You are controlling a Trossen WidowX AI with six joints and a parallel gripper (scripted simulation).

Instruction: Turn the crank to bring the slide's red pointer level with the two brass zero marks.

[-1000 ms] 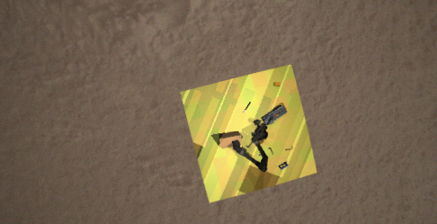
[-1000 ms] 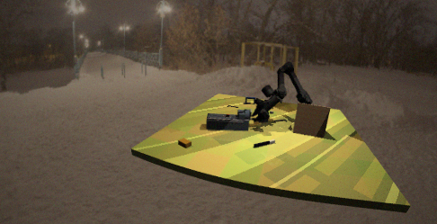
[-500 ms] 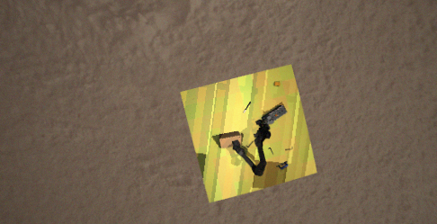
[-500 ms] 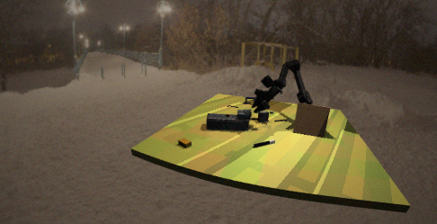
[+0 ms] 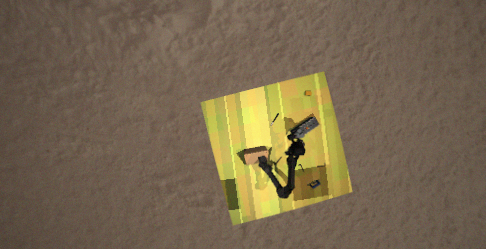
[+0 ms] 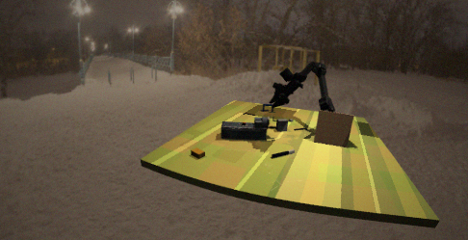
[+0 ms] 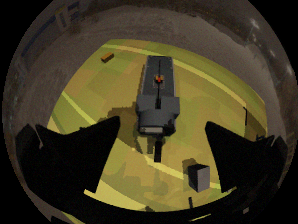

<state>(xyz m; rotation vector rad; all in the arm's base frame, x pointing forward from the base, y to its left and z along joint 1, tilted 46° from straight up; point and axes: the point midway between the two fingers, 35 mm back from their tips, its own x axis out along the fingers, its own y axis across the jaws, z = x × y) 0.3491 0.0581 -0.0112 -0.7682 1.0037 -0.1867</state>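
Now: the red pointer 14 cm ahead of my gripper tip, 12 cm below it and 3 cm to the left of it. The rest, counted from my gripper tip: black stick (21 cm to the left, 19 cm below, 11 cm behind); then crank handle (14 cm below, 3 cm behind, 1 cm to the right); then grey block (16 cm below, 14 cm to the right, 8 cm behind).
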